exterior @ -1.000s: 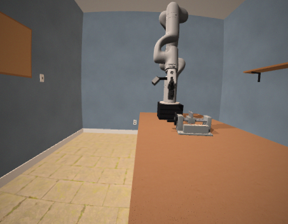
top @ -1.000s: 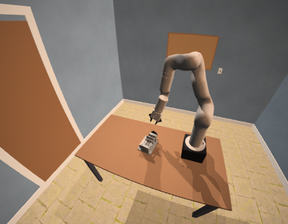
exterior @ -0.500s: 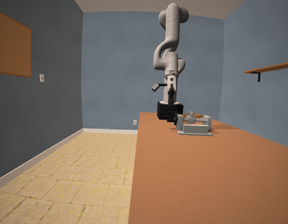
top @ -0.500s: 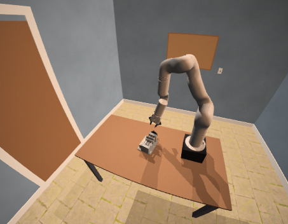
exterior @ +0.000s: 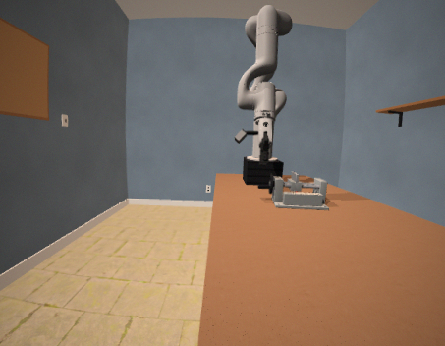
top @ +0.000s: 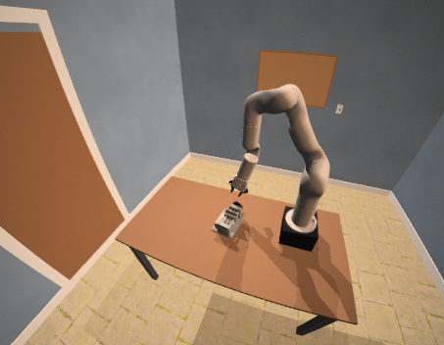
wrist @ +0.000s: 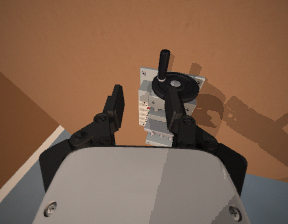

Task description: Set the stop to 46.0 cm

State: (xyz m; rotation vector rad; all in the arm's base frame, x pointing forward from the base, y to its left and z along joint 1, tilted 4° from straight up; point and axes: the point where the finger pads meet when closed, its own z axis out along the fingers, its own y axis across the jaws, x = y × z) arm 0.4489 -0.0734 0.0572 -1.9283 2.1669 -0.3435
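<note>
The dark round handwheel handle lies 10 mm to the left of my hand and 110 mm below it. Round my hand: black handwheel (10 mm behind, 20 mm to the left, 110 mm below).
</note>
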